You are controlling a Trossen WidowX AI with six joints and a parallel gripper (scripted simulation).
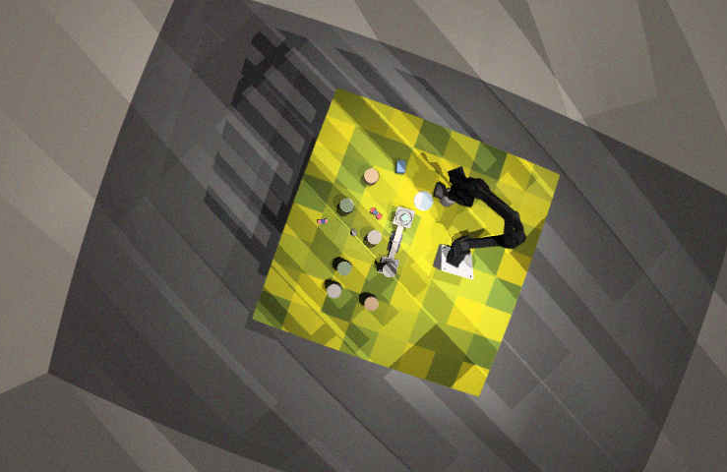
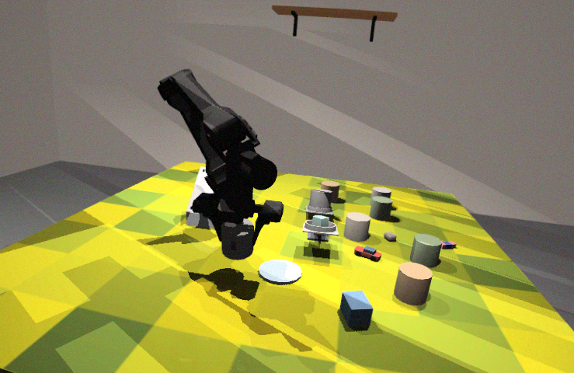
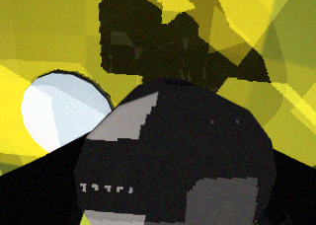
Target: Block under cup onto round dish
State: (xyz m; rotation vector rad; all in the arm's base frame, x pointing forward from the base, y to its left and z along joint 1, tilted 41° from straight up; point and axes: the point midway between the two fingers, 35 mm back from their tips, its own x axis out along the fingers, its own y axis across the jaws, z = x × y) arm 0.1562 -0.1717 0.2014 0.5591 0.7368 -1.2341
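Right now my gripper tip is 150 mm short of the block, 190 mm to the right of it and 10 mm below it. From my gripper tip the other things lie so: cup (20 mm to the right, 10 mm above); then round dish (90 mm ahead, 50 mm to the left, 80 mm below); then blue box (280 mm ahead, 40 mm to the right, 60 mm below).
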